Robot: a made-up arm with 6 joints. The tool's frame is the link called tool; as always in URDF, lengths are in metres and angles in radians. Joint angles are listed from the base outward. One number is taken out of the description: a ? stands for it. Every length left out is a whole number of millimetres.
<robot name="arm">
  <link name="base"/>
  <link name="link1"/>
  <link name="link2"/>
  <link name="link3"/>
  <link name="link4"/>
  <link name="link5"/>
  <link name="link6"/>
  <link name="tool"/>
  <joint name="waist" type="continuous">
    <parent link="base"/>
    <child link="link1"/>
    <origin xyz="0 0 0.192" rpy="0 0 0"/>
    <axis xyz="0 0 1"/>
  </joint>
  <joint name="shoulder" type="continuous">
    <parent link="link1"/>
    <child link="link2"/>
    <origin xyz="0 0.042 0" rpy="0 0 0"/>
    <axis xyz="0 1 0"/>
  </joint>
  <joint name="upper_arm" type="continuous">
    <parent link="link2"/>
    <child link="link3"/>
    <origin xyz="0 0 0.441" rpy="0 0 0"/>
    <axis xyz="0 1 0"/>
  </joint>
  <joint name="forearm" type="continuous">
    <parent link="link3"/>
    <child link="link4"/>
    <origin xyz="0 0 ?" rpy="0 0 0"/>
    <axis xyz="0 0 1"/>
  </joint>
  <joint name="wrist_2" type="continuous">
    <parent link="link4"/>
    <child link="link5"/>
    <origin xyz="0 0 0" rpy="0 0 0"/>
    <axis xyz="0 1 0"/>
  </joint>
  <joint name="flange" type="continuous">
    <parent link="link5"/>
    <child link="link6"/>
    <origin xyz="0 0 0.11" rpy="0 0 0"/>
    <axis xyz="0 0 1"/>
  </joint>
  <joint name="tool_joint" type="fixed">
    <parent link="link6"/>
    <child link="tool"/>
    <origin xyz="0 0 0" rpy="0 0 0"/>
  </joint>
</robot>
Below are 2 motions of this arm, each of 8 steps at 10 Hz.
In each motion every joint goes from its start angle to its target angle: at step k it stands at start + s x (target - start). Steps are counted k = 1, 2, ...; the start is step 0. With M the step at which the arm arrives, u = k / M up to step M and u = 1 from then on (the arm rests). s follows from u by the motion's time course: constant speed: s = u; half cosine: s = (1 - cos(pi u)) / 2; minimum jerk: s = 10 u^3 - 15 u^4 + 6 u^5.
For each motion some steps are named. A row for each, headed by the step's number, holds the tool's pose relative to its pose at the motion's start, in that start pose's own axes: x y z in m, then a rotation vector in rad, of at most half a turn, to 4 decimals.
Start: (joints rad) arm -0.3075 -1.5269 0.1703 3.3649 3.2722 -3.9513
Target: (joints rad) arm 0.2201 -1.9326 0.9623 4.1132 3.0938 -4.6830
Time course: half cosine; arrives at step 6
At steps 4, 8:
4: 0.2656 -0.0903 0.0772 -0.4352 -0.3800 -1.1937
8: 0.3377 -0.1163 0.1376 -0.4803 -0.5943 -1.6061

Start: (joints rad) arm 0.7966 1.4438 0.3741 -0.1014 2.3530 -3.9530
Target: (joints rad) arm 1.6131 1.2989 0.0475 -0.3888 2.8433 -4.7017
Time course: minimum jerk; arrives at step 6
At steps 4, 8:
4: 0.1001 -0.4964 0.0071 -0.3784 -0.4939 -0.6722
8: 0.0890 -0.6255 0.0565 -0.4387 -0.6274 -0.8339

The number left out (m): 0.409
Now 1 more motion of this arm.
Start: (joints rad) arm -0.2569 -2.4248 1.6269 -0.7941 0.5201 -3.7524
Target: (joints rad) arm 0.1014 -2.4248 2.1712 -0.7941 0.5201 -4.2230
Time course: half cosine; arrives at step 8
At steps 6, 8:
6: -0.1698 -0.2154 0.0537 0.5375 -0.0759 -0.2715
8: -0.1898 -0.2555 0.0471 0.6327 -0.0531 -0.3100

